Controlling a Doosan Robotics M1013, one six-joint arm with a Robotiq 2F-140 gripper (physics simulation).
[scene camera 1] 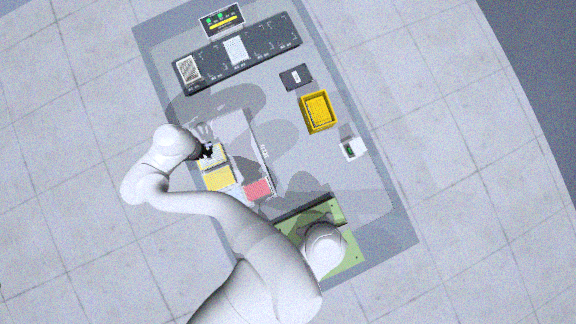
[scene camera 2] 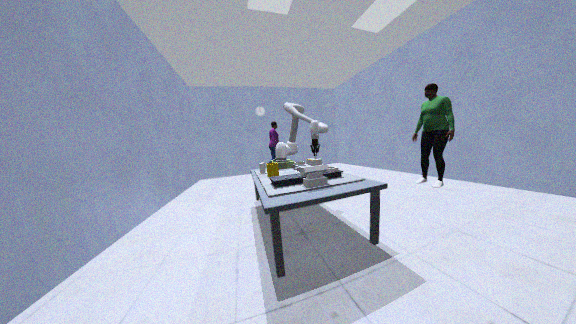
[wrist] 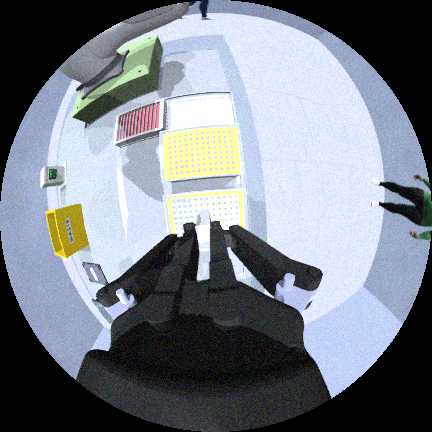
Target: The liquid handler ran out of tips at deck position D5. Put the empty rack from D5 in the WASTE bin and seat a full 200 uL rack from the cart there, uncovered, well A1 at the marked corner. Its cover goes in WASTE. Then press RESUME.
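Frame: origin at the arm's base, x ahead, y left, z up, level; centimetres.
Seen in the pictures: gripper, fingertip midpoint: (scene camera 1: pixel 209 156) (scene camera 2: pixel 315 158) (wrist: pixel 205 219); arm's base, link origin: (scene camera 2: pixel 281 161) (wrist: pixel 104 71).
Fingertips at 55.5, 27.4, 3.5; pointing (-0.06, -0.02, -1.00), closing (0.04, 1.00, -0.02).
Pixels of each thing's middle, then the offset from my fingertips to it, as dx, dy, dz. "pt": a spot on its surface instead. Level surfaces: height alone.
- yellow-rimmed rack with pale wells, body centre: (wrist: pixel 205 217) (scene camera 1: pixel 210 156) +0.1, +0.0, -1.6
- cart, body centre: (wrist: pixel 175 187) (scene camera 1: pixel 231 163) -5.9, -6.3, -10.1
- rack with a solid yellow top, body centre: (wrist: pixel 200 150) (scene camera 1: pixel 219 179) -10.7, +0.9, -1.6
- yellow dotted rack, body centre: (scene camera 1: pixel 318 112) -3.5, -53.7, -7.3
- yellow WASTE bin, body centre: (wrist: pixel 65 228) (scene camera 1: pixel 317 112) (scene camera 2: pixel 272 169) -3.5, -53.0, -6.6
- dark deck, surface height: dz -7.9
- green button, surface spot: (scene camera 1: pixel 350 149) (wrist: pixel 48 174) pt -26.1, -57.9, -3.5
- red rack, body centre: (wrist: pixel 139 122) (scene camera 1: pixel 257 189) -22.7, -11.5, -5.8
- white rack, body centre: (wrist: pixel 199 111) (scene camera 1: pixel 230 200) -21.5, +1.9, -6.7
- beige rack, body centre: (scene camera 1: pixel 189 71) +43.3, -8.1, -6.3
- white plate, body centre: (scene camera 1: pixel 236 50) +42.5, -32.9, -7.1
- status screen, surface spot: (scene camera 1: pixel 222 21) pt +56.0, -33.1, -1.3
- dark labelled plate, body centre: (wrist: pixel 93 273) (scene camera 1: pixel 296 77) +18.3, -53.8, -12.7
My gripper (scene camera 1: pixel 208 150) (scene camera 2: pixel 315 153) (wrist: pixel 205 219) is shut and empty, above a yellow-rimmed rack with pale wells (scene camera 1: pixel 215 155) (wrist: pixel 186 204) on the cart (scene camera 1: pixel 234 121). A rack with a solid yellow top (scene camera 1: pixel 219 178) (wrist: pixel 202 152) stands beside it. The fingers hide part of the nearer rack; whether either rack has a clear cover I cannot tell. A yellow dotted rack (scene camera 1: pixel 319 111) lies inside the yellow WASTE bin (scene camera 1: pixel 323 129) (scene camera 2: pixel 272 170) (wrist: pixel 80 230). Position D5, at the right end of the dark deck (scene camera 1: pixel 257 41), holds no rack. The green button (scene camera 1: pixel 350 149) (wrist: pixel 52 174) sits on a white box.
A red rack (scene camera 1: pixel 257 189) (wrist: pixel 140 121) and a white rack (wrist: pixel 200 111) are on the cart. The deck carries a beige rack (scene camera 1: pixel 188 69) and a white plate (scene camera 1: pixel 236 49). A status screen (scene camera 1: pixel 222 21) stands behind it. A dark labelled plate (scene camera 1: pixel 289 79) lies near the bin.
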